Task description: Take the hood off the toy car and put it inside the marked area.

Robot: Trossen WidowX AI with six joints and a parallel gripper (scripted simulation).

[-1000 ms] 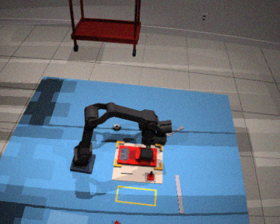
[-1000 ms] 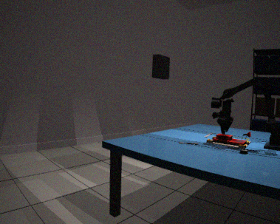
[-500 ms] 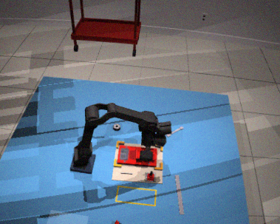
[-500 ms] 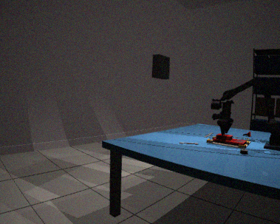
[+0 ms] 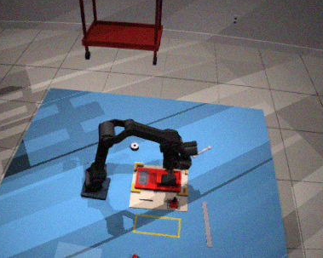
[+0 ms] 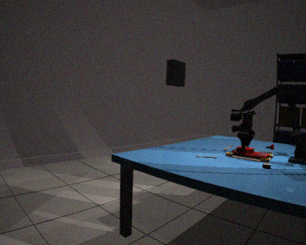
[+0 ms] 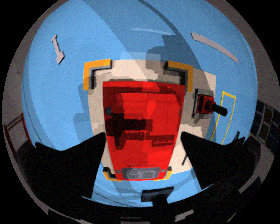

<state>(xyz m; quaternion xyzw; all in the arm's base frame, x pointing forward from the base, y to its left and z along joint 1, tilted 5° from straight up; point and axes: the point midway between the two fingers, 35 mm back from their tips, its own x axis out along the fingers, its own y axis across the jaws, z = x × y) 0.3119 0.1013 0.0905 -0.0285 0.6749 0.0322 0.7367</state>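
My gripper tip is now 10 mm above the hood.
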